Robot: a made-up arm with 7 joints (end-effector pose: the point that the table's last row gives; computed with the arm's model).
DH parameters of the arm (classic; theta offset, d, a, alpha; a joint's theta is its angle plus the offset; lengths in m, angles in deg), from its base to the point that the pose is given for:
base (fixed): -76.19 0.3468 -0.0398 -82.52
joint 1: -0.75 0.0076 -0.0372 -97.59
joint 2: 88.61 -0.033 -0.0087 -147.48
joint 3: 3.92 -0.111 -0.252 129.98
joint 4: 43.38 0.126 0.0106 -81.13
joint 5: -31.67 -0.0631 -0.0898 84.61
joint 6: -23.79 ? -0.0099 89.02
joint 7: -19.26 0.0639 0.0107 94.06
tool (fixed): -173.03 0.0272 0 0
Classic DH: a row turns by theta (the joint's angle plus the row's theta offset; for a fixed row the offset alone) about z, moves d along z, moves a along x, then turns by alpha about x.
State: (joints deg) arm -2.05 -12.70 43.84 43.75 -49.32 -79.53 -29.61
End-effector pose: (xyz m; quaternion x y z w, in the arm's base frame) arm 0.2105 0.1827 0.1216 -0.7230 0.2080 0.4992 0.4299
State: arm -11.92 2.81 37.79 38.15 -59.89 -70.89 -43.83
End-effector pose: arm 0.2687 0.0911 0.1673 -0.7949 0.3007 0.2119 0.4826
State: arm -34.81 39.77 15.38 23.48 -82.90 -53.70 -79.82
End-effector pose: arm 0.2312 -0.1051 0.4180 -0.6346 0.3170 -0.5795 0.4012
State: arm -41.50 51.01 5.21 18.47 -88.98 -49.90 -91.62
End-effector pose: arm 0.1490 -0.1192 0.5033 -0.4751 0.2402 -0.7817 0.3249
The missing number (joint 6, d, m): 0.1511
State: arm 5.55 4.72 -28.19 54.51 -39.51 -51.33 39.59
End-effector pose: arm 0.1619 -0.1381 0.2392 -0.4553 -0.1684 -0.0931 0.8693
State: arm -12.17 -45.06 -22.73 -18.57 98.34 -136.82 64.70
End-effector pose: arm 0.1423 0.2054 0.0093 0.8138 0.0639 0.5727 0.0757
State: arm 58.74 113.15 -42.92 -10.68 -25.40 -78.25 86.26
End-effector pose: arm -0.4247 -0.1287 0.2202 -0.3159 -0.0942 -0.0299 0.9436
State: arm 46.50 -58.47 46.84 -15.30 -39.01 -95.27 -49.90
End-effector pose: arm -0.1584 0.4549 0.3870 -0.4583 -0.6522 0.5865 0.1434
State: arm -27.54 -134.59 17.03 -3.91 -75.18 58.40 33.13
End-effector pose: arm -0.1754 0.1938 0.0442 0.5557 -0.1125 0.5508 0.6125
